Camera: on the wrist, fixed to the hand. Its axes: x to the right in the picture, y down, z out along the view.
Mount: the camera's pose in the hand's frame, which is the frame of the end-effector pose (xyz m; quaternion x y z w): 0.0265 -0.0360 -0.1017 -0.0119 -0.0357 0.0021 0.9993
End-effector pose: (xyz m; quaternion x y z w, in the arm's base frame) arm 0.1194 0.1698 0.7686 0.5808 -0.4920 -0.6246 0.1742
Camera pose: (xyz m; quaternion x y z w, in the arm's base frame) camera 0.2164 0.1233 0.7407 0.5550 -0.4917 -0.6504 0.1647
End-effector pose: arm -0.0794 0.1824 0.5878 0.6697 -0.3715 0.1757 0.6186
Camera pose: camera -0.0133 0.2710 0.5987 0.6673 -0.3968 0.1485 0.6125
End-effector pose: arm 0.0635 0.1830 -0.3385 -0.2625 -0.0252 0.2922 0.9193
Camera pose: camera 0.1246 0.1251 -0.4110 -0.2629 -0.0609 0.3030 0.9140
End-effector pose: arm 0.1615 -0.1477 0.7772 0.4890 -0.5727 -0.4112 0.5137
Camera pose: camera 0.2673 -0.1772 0.7607 0.4666 -0.5867 -0.4341 0.4996
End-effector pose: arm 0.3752 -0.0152 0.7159 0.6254 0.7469 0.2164 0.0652
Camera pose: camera 0.2996 -0.0187 0.7972 0.6335 0.7401 0.2029 0.0988
